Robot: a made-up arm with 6 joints.
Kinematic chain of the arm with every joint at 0, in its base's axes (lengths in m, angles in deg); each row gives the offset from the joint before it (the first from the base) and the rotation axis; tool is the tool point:
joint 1: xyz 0 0 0.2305 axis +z
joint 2: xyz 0 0.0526 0 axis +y
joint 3: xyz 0 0 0.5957 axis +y
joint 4: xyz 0 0 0.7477 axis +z
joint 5: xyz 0 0 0 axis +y
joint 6: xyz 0 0 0.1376 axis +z
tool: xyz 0 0 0
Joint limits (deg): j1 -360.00..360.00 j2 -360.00..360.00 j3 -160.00..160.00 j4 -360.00..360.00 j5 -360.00..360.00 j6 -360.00..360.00
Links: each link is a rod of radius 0.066 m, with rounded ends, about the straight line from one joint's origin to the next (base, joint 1, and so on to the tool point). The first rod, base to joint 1, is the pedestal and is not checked.
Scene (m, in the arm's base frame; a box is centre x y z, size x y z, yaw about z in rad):
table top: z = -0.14
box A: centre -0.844 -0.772 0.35 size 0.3 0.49 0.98 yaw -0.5
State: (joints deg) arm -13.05 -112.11 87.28 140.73 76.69 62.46
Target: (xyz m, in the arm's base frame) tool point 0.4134 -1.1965 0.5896
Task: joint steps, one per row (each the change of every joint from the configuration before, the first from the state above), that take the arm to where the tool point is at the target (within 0.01 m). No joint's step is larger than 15 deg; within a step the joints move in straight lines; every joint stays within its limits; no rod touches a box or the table.
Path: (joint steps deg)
1: 14.07 10.87 8.79 11.11 3.45 8.46
2: 14.08 10.87 8.80 11.12 3.45 8.45
3: 14.07 10.87 8.79 11.11 3.44 8.46
4: 14.08 10.87 8.80 11.12 3.45 8.46
5: 14.12 -6.39 -13.93 -6.35 -5.99 -6.77
6: 14.13 -6.39 -13.93 -6.34 -5.98 -6.76
7: 14.12 -6.39 -13.94 -6.35 -5.99 -6.77
8: 14.13 -6.39 -13.93 -6.35 -5.99 -6.76
9: 14.12 -6.39 -13.93 -6.34 -5.98 -6.77

